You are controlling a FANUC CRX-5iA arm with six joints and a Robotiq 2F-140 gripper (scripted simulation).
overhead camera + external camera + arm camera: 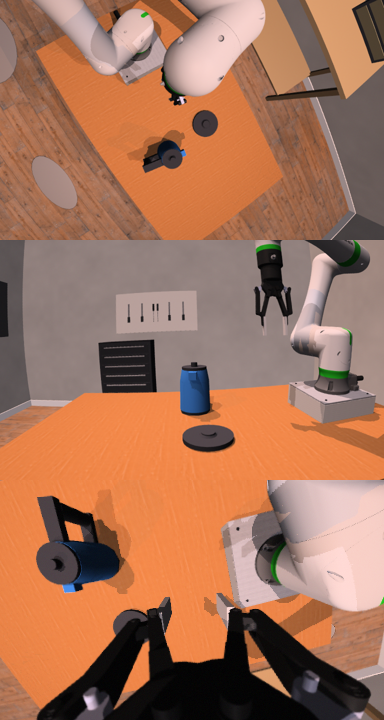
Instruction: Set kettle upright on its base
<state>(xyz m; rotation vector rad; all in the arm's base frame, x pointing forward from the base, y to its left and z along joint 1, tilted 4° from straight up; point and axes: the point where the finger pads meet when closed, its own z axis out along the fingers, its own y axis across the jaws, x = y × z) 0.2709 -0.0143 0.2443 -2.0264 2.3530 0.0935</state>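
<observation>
Right now my hand is 270 mm short of the blue kettle, 160 mm to the left of it and 230 mm above it. The rest, counted from my hand: dark round base: 260 mm ahead, 140 mm to the left, 310 mm below.
</observation>
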